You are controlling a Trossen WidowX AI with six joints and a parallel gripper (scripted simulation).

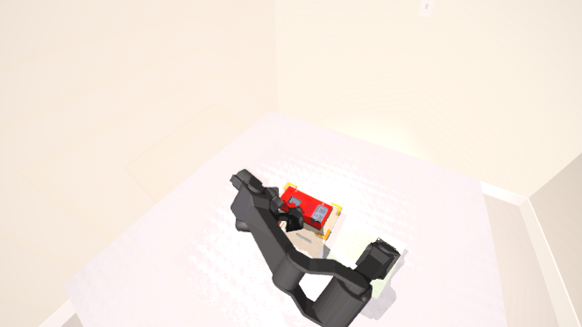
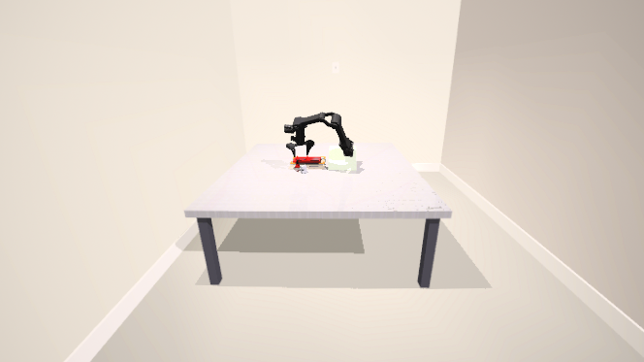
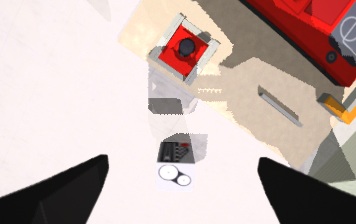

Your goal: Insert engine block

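My gripper tip is now 2 cm past the engine block, 4 cm to the right of it and 8 cm above it. Round my gripper tip: base plate (16 cm to the right, 9 cm below); black peg (4 cm ahead, 5 cm to the right, 7 cm below).
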